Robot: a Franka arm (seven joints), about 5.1 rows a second.
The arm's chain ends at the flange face. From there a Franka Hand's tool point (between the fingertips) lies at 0.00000 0.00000 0.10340 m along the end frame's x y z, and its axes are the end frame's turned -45 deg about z.
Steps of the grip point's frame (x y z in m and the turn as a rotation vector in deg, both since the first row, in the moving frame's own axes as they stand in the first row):
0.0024, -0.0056, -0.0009, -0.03, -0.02, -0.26
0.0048, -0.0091, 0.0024, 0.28, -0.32, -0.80
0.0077, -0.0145, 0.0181, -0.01, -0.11, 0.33
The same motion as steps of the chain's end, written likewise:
-0.0023, -0.0057, -0.0009, -0.04, 0.01, -0.26
-0.0023, -0.0099, 0.0024, -0.03, -0.42, -0.80
-0.0047, -0.0159, 0.0181, -0.08, -0.07, 0.33

